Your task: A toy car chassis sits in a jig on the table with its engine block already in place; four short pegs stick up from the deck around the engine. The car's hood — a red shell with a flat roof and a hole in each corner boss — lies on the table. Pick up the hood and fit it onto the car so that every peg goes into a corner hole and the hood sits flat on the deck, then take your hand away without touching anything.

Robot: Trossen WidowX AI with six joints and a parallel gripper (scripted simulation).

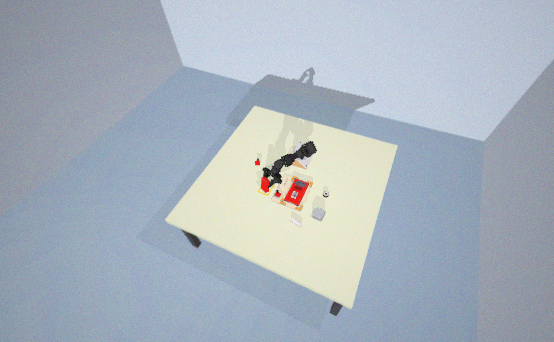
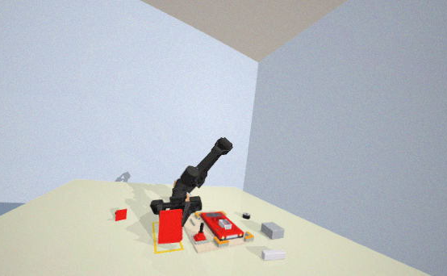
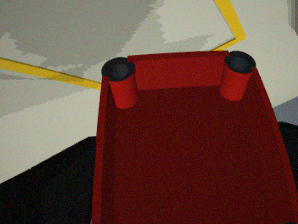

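The red hood is 1 cm above my gripper tip. Round my gripper tip: small black cylinder (13 cm behind, 41 cm to the left, 4 cm below); pale grey bar (16 cm ahead, 31 cm to the left, 4 cm below); grey engine block (2 cm behind, 22 cm to the left, 2 cm below).
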